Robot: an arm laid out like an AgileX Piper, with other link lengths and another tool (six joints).
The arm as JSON. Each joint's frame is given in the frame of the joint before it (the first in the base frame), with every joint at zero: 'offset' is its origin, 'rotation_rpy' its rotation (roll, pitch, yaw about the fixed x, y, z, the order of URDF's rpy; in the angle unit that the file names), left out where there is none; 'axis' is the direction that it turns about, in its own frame. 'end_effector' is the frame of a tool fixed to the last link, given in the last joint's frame.
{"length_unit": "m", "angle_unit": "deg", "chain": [
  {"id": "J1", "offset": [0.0, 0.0, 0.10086], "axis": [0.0, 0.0, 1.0]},
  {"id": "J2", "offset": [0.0, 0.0, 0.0], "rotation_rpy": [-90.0, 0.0, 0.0], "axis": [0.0, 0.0, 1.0]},
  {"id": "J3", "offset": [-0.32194, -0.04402, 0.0], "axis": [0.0, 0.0, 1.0]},
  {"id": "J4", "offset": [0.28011, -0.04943, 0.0], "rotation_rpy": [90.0, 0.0, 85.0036], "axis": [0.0, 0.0, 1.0]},
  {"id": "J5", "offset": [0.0, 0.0, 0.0], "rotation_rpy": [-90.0, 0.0, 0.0], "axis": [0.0, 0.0, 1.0]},
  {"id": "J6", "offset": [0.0, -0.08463, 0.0], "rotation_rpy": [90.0, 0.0, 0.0], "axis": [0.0, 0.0, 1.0]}
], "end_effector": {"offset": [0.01, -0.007, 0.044], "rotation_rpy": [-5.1, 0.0, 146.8]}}
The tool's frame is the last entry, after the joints.
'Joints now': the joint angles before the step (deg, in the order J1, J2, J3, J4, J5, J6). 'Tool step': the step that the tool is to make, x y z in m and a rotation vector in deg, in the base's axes. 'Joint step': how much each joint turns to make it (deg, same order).
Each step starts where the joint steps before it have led.
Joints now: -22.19, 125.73, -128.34, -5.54, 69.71, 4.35
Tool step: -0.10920, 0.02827, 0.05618, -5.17, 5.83, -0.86
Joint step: 0.00, -22.40, 24.79, -7.00, 1.06, -0.10
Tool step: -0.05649, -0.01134, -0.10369, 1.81, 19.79, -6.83
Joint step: -2.50, -0.53, 21.17, -7.59, -0.29, 5.47
